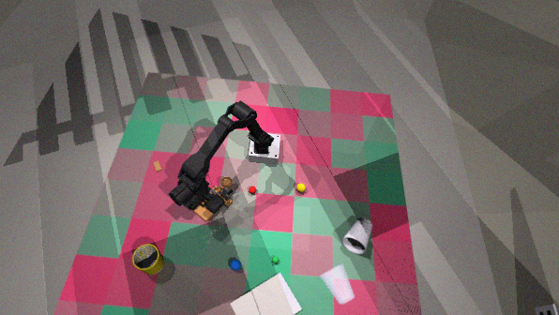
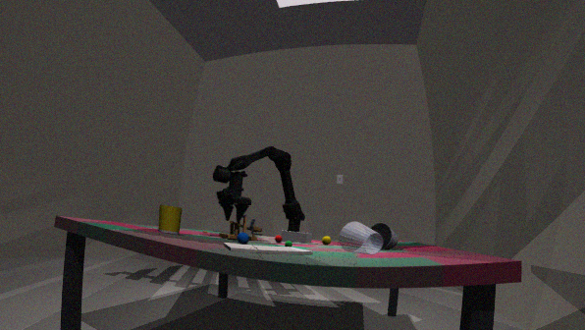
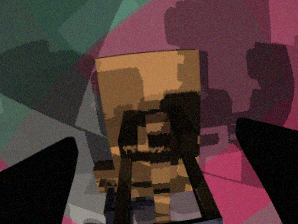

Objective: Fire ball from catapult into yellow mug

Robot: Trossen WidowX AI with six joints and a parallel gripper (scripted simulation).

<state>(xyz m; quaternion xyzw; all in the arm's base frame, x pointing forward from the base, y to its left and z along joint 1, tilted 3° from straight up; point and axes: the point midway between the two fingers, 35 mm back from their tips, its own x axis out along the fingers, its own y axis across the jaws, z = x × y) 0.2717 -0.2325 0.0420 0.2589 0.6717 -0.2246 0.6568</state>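
Right now the red ball is 19 cm to the left of my gripper tip, 8 cm behind it and 6 cm below it. Also, from my gripper tip: catapult: 6 cm to the left, 5 cm behind, 2 cm below; blue ball: 23 cm ahead, 12 cm to the left, 6 cm below; yellow mug: 21 cm ahead, 18 cm to the right, 5 cm below.
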